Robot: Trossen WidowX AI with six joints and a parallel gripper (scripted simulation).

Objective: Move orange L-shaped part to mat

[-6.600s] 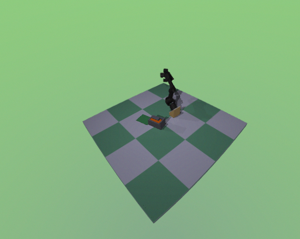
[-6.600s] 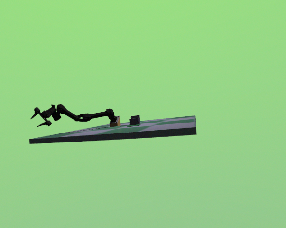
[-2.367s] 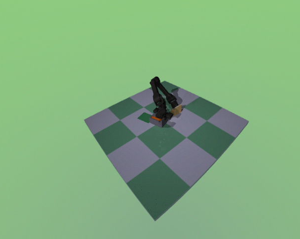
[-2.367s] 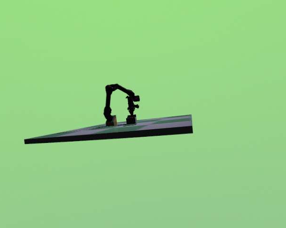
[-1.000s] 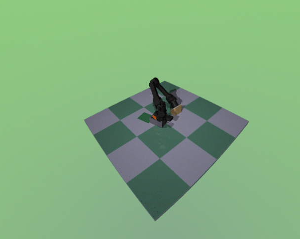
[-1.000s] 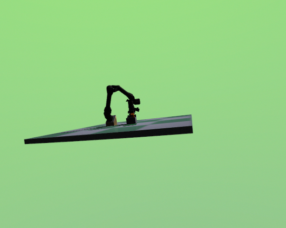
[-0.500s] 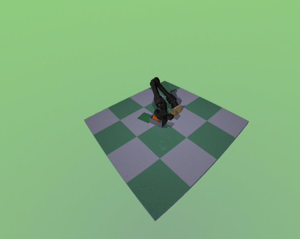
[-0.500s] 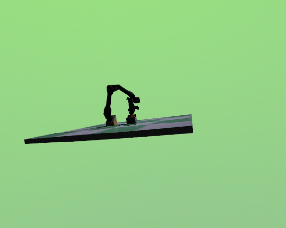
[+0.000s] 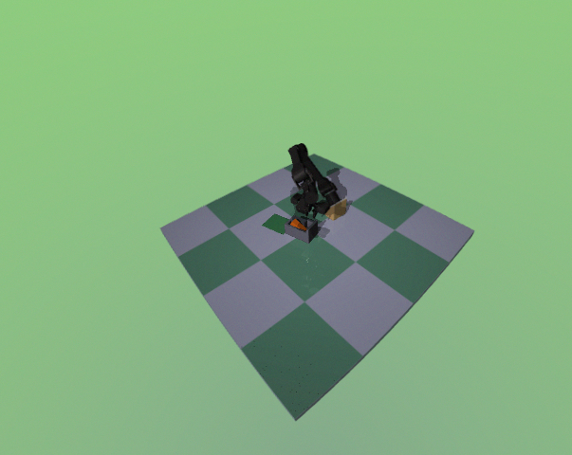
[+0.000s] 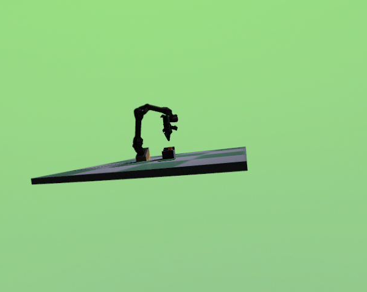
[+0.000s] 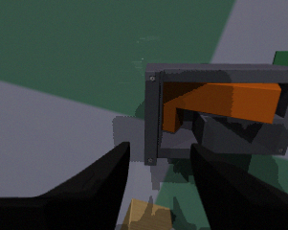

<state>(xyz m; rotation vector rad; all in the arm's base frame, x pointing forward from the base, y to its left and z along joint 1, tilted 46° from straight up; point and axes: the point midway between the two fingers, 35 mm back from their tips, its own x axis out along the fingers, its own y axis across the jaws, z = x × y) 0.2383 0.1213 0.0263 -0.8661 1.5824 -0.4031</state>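
Right now the orange L-shaped part is 1 cm ahead of my gripper tip, 4 cm to the right of it and 10 cm below it. The rest, counted from my gripper tip: green mat 6 cm ahead, 21 cm to the right, 16 cm below.
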